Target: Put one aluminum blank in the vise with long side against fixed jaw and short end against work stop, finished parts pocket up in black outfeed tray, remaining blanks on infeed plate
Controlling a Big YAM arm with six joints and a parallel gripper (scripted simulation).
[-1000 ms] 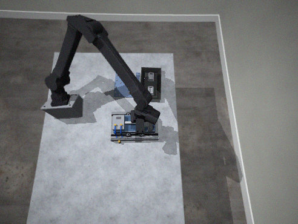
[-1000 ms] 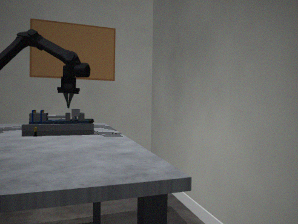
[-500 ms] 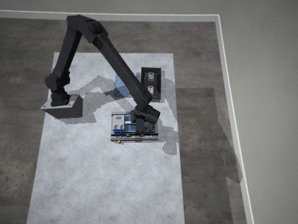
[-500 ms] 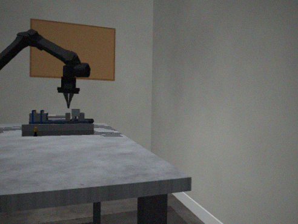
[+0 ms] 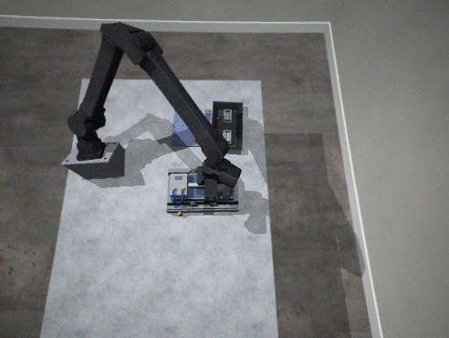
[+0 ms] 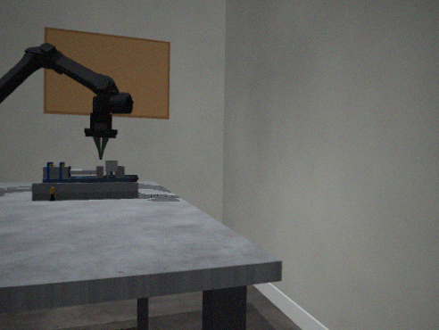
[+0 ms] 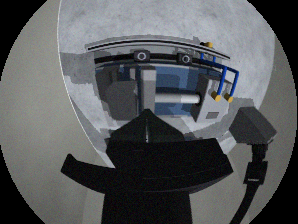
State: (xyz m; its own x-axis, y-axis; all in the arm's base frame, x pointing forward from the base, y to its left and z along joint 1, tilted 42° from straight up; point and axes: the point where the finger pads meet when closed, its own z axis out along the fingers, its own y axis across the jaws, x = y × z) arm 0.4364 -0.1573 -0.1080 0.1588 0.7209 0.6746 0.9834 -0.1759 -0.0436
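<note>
The gray block lies 3 cm ahead of my hand, 1 cm to the right of it and 3 cm below it. The rest, counted from my hand: yellow brass blank 1 cm behind, 25 cm to the left, 10 cm below; then vise 4 cm behind, 9 cm below; then blue infeed plate 4 cm behind, 30 cm to the left, 12 cm below.
</note>
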